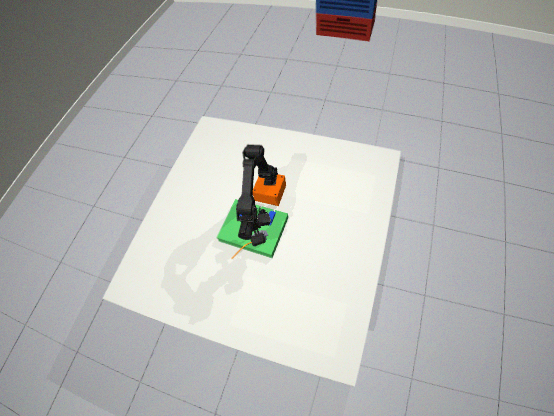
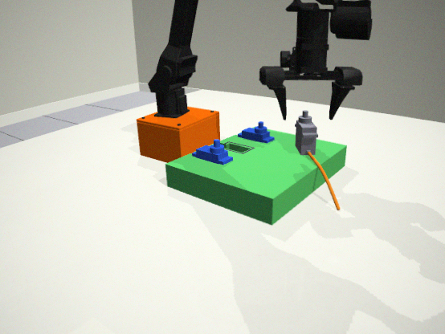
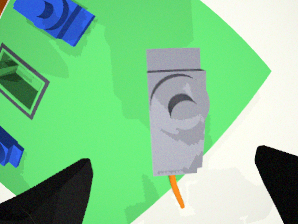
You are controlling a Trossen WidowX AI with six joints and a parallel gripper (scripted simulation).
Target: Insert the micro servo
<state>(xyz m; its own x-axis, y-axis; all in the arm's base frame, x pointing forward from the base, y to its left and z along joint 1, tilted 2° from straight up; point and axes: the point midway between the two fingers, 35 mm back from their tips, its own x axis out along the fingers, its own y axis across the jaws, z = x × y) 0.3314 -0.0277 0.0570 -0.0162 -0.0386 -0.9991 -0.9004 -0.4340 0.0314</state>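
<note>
The green deck is 90 mm below my gripper tip, 50 mm to the right of it and 40 mm behind it.
</note>
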